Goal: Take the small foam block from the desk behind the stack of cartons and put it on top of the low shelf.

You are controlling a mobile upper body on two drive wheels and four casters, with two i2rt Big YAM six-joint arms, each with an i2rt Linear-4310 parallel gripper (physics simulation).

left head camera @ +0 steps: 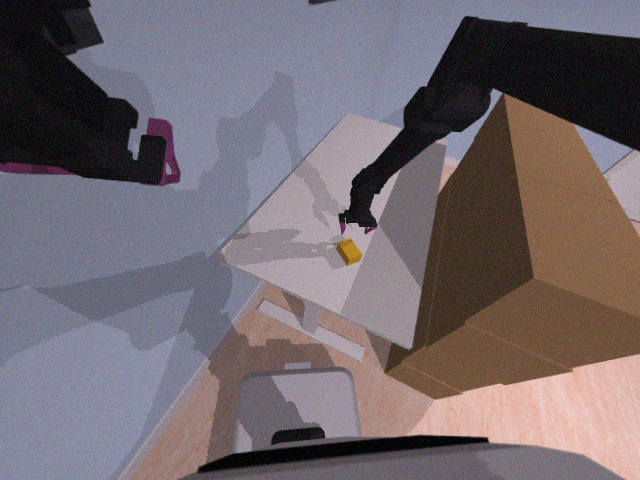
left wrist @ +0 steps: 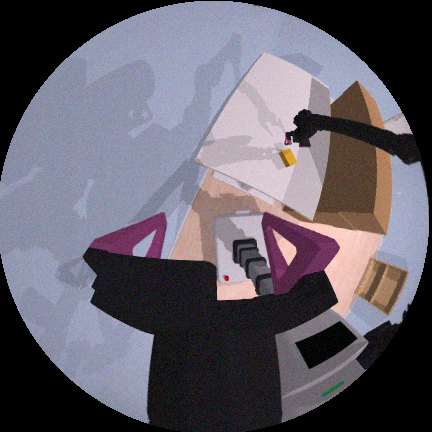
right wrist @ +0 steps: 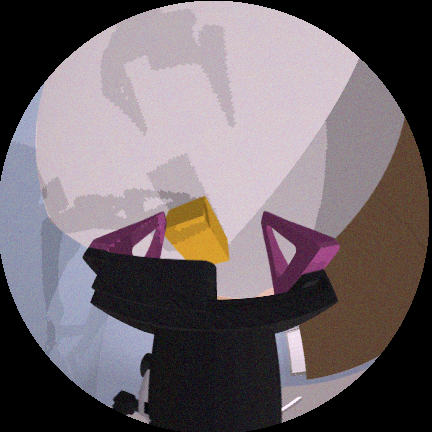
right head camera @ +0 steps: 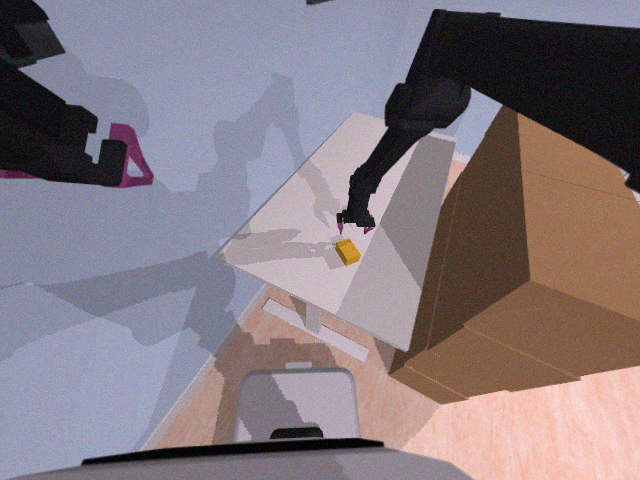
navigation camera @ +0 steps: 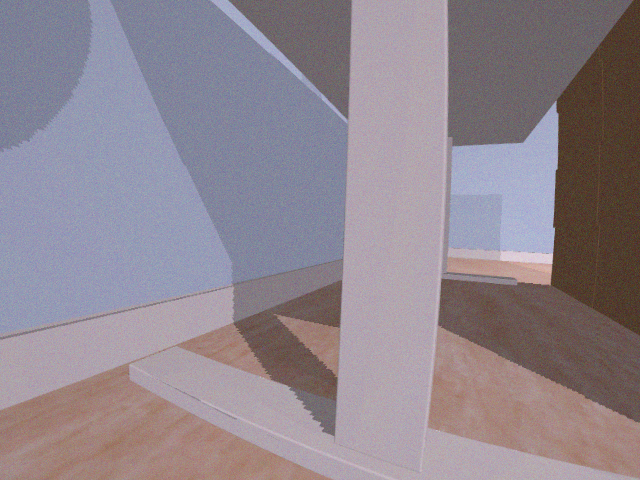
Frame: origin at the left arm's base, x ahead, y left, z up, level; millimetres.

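Seen in the pictures: left gripper, fingertip midpoint: (left head camera: 138, 173) (left wrist: 213, 217) (right head camera: 113, 176); right gripper, fingertip midpoint: (left head camera: 353, 233) (left wrist: 291, 144) (right wrist: 213, 216) (right head camera: 352, 233).
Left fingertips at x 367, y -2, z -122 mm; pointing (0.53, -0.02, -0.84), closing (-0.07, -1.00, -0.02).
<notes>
A point is followed by its place in that frame.
The small yellow foam block (left head camera: 349, 251) @(y -418, x 624, z -645 mm) (right head camera: 347, 251) @(y -417, x 625, z -645 mm) (left wrist: 288, 157) @(y -415, x 629, z -645 mm) (right wrist: 200, 235) @(y -428, x 662, z -645 mm) is on the white desk (left head camera: 289, 206) @(y -183, x 920, z -690 mm) (right head camera: 289, 206) @(y -178, x 921, z -690 mm) (left wrist: 240, 110) @(y -195, x 965, z -690 mm) (right wrist: 275, 75) @(y -513, x 857, z -690 mm). My right gripper (left head camera: 356, 231) @(y -444, x 703, z -629 mm) (right head camera: 354, 231) @(y -444, x 703, z -629 mm) (left wrist: 291, 144) @(y -444, x 703, z -629 mm) (right wrist: 213, 216) @(y -444, x 703, z -629 mm) is open over the desk, close to the block. In the right wrist view the block shows between the fingers, nearer the picture-left one; neither finger grips it. My left gripper (left wrist: 213, 217) @(y -2, x 367, z -122 mm) is open and empty, away from the desk. The brown carton stack (left head camera: 578, 242) @(y -918, x 423, z -330 mm) (right head camera: 573, 232) @(y -914, x 455, z -330 mm) (left wrist: 355, 160) @(y -892, x 633, z -505 mm) stands beside the desk. I cannot identify the low shelf for certain.
A brown compartmented wooden box (left wrist: 381, 286) @(y -3098, x -1213, z -879 mm) stands at the lower right of the left wrist view. A pale surface (left head camera: 622, 180) @(y -3342, x 1768, z -1066 mm) shows behind the cartons. A white desk leg (navigation camera: 392, 232) @(y -296, x 555, z -1184 mm) is close in front of the base, and a blue wall (navigation camera: 129, 206) @(y 60, x 775, z -1158 mm) stands at left.
</notes>
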